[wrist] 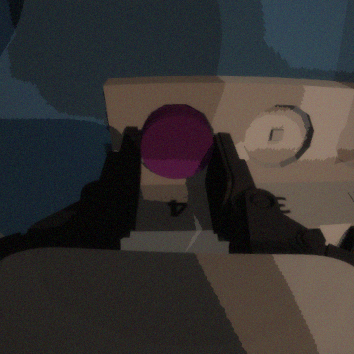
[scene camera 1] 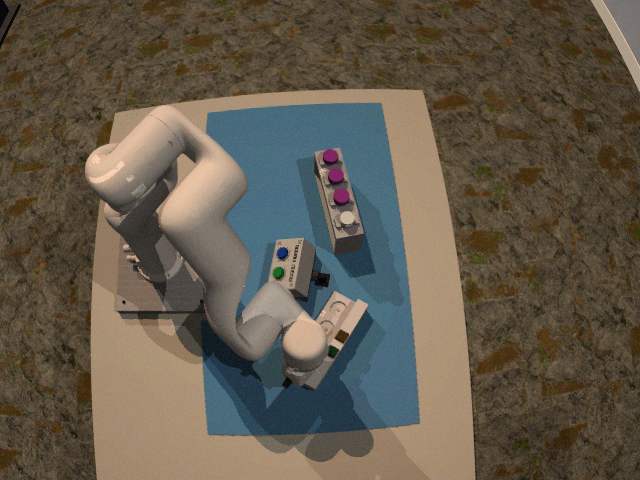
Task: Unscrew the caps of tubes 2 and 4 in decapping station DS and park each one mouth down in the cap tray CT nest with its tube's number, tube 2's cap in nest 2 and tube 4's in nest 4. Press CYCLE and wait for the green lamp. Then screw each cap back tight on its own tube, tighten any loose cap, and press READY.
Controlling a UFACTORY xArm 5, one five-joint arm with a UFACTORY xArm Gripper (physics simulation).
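Places are measured from the arm's base along level axes (x left, y ahead, z down), in millimetres.
Where they show: gripper, between the fingertips: (wrist: 175, 154); arm's base, origin of its link: (scene camera 1: 159, 257).
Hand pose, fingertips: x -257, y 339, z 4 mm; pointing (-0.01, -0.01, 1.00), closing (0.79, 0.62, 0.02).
Things, the pixels of their centre, and the offset from my fingertips. "*": a spot on its surface instead.
- magenta cap, middle of its body: (wrist: 176, 141) dx +4, dy -6, dz +1 mm
- nest marked 3, a spot on its surface: (wrist: 260, 145) * dx +38, dy +24, dz +8 mm
- decapping station, a spot on its surface: (scene camera 1: 349, 243) * dx +272, dy +104, dz -40 mm
- button box, middle of its body: (scene camera 1: 291, 268) dx +221, dy -22, dz -28 mm
- blue button, middle of its body: (scene camera 1: 283, 253) dx +247, dy -39, dz -50 mm
- green button, middle of its body: (scene camera 1: 279, 273) dx +203, dy -48, dz -50 mm
- black part, a spot on its surface: (scene camera 1: 322, 279) * dx +206, dy +45, dz +4 mm
- brown block, a spot on its surface: (scene camera 1: 342, 335) * dx +66, dy +82, dz -40 mm
- dark green block, a spot on its surface: (scene camera 1: 333, 351) * dx +31, dy +62, dz -39 mm
In the wrist view my gripper (wrist: 175, 154) is shut on a magenta cap (wrist: 177, 150). The cap is over the nest marked 4 at one end of the cap tray (scene camera 1: 356, 312) (wrist: 125, 95) and covers it; whether it touches the tray I cannot tell. The nest marked 3 (wrist: 260, 145) beside it holds no cap. In the scene view the arm's wrist hides the fingers and that end of the tray. The decapping station (scene camera 1: 349, 243) carries three magenta caps (scene camera 1: 330, 156) (scene camera 1: 336, 176) (scene camera 1: 341, 196) in a row and a white, uncapped-looking top (scene camera 1: 347, 219) at its near end.
A button box (scene camera 1: 305, 268) with a blue button (scene camera 1: 282, 252) and a green button (scene camera 1: 278, 272) stands between the arm's base and the tray. A black part (scene camera 1: 322, 279) sticks out from its side. A brown block (scene camera 1: 342, 335) and a dark green block (scene camera 1: 333, 351) show at the tray.
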